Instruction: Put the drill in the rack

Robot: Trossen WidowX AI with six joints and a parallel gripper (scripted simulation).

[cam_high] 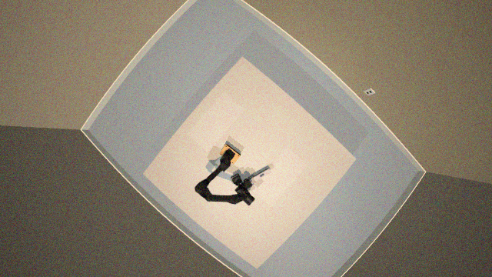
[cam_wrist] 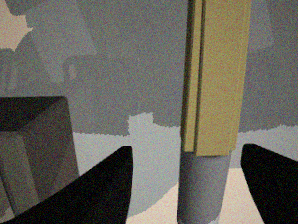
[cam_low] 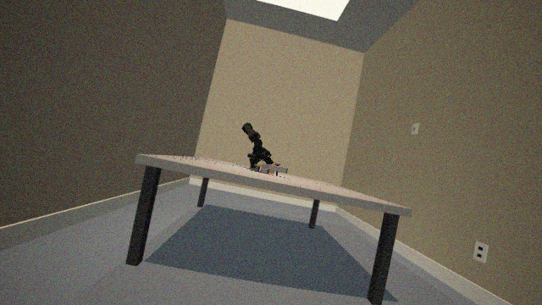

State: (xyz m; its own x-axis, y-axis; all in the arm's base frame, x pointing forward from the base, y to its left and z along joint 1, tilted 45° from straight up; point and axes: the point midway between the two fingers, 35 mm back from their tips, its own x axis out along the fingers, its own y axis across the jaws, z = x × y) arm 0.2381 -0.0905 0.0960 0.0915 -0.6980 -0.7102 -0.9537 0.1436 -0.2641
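Now: the olive-yellow drill 20 mm ahead of my gripper tip, 50 mm to the left of it and 30 mm above it. The rest, counted from my gripper tip: grey rack (70 mm behind, 10 mm to the left).
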